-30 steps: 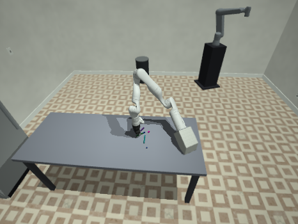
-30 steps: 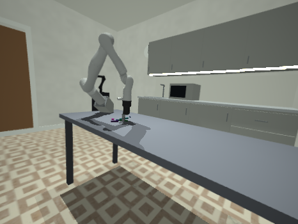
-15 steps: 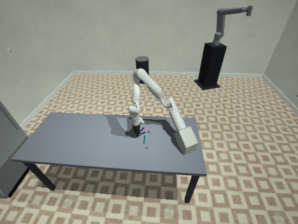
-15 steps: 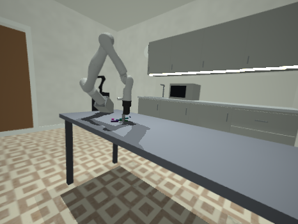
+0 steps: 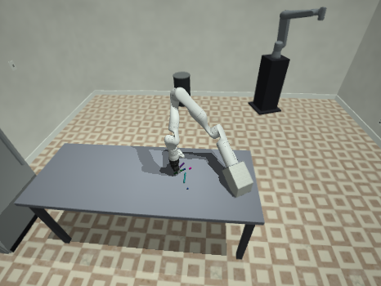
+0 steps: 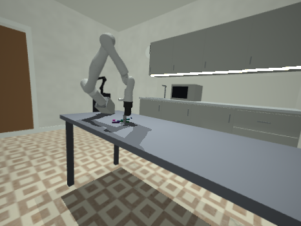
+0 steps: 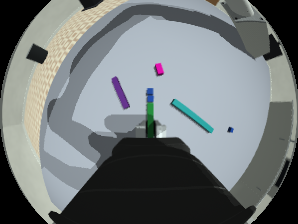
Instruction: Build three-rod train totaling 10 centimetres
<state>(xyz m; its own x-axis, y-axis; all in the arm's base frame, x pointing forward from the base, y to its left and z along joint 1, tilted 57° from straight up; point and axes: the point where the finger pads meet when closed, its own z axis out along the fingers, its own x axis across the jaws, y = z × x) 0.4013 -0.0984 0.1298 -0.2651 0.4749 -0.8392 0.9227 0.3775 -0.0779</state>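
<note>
My gripper is now 1 cm above the green rod. Also, from my hand: magenta rod 10 cm behind, 1 cm to the right, 1 cm below; then turquoise rod 7 cm to the left, 4 cm behind, 1 cm below; then purple rod 7 cm to the right, 4 cm behind, 1 cm below.
</note>
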